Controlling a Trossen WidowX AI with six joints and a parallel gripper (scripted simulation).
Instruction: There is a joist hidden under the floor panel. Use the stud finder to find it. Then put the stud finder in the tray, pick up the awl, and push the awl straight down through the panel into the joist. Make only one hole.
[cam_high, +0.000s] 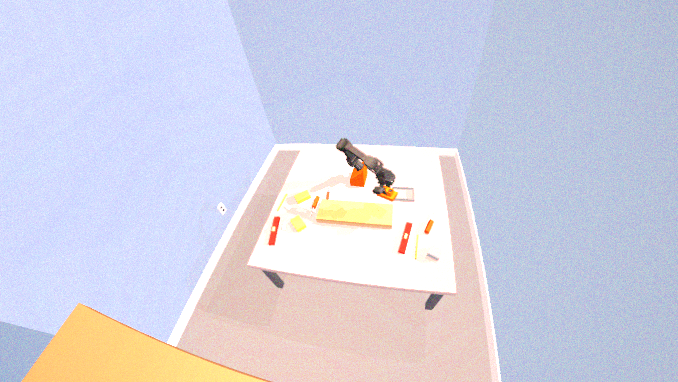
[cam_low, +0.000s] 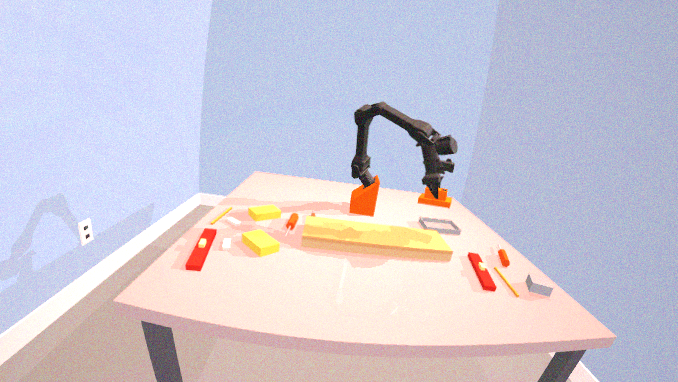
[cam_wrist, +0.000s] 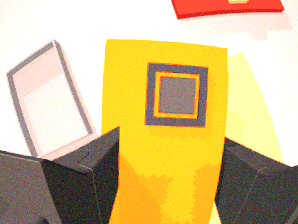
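My gripper tip is 170 mm past the grey-rimmed tray, 170 mm above it and 80 mm to the right of it. From my gripper tip the other things lie so: stud finder 20 mm above; then grey bracket 360 mm to the left, 260 mm ahead, 170 mm below.
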